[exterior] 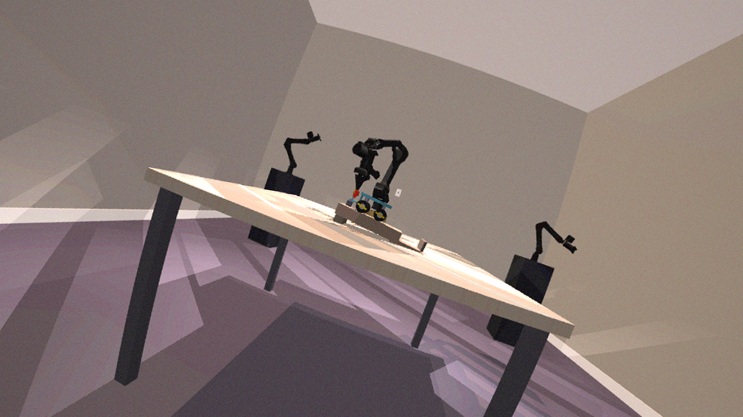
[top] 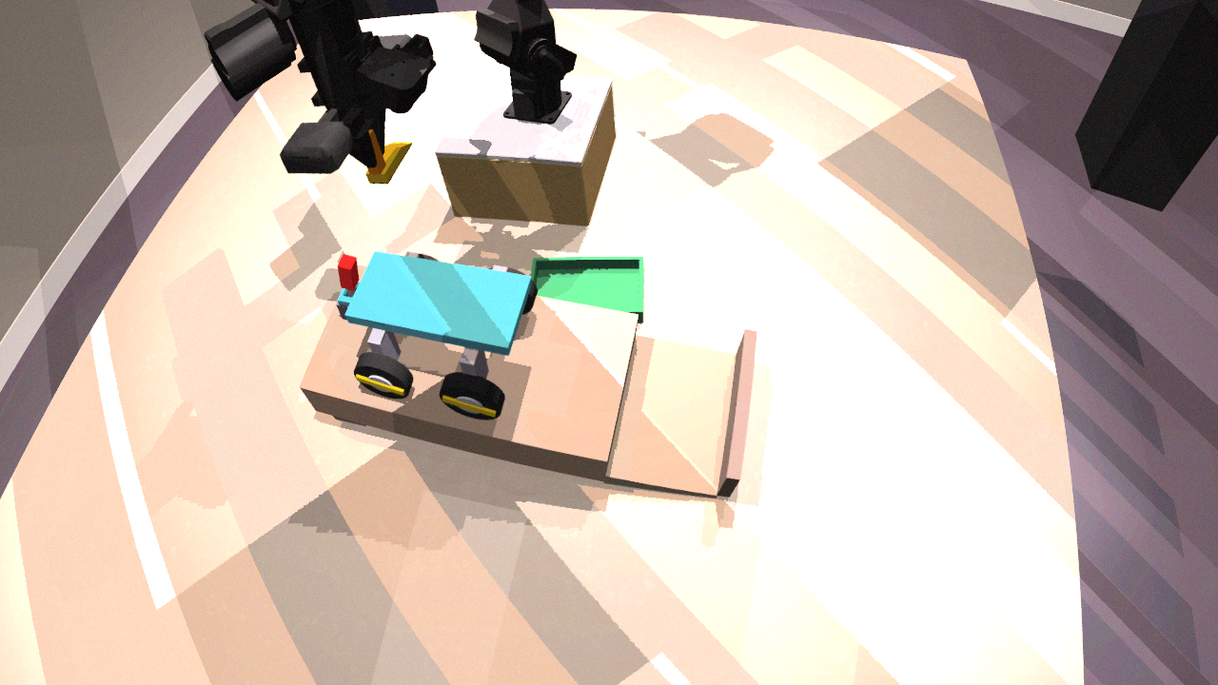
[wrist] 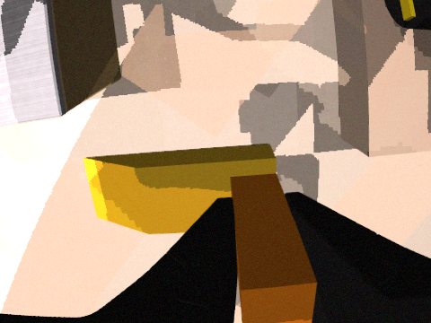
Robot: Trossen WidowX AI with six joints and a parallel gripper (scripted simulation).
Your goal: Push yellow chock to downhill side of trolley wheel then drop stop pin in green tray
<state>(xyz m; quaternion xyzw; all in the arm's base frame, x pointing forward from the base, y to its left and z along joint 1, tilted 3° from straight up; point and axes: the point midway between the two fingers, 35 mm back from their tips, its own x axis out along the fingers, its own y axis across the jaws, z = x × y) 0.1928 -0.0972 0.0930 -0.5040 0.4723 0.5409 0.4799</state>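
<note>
My gripper tip is 130 mm to the right of the trolley, 130 mm short of it and 60 mm above it. Also, from my gripper tip: yellow chock 20 mm behind, 10 mm below; green tray 210 mm to the left, 180 mm below, 10 mm behind; red-headed stop pin 120 mm ahead, 40 mm below, 30 mm to the left.
</note>
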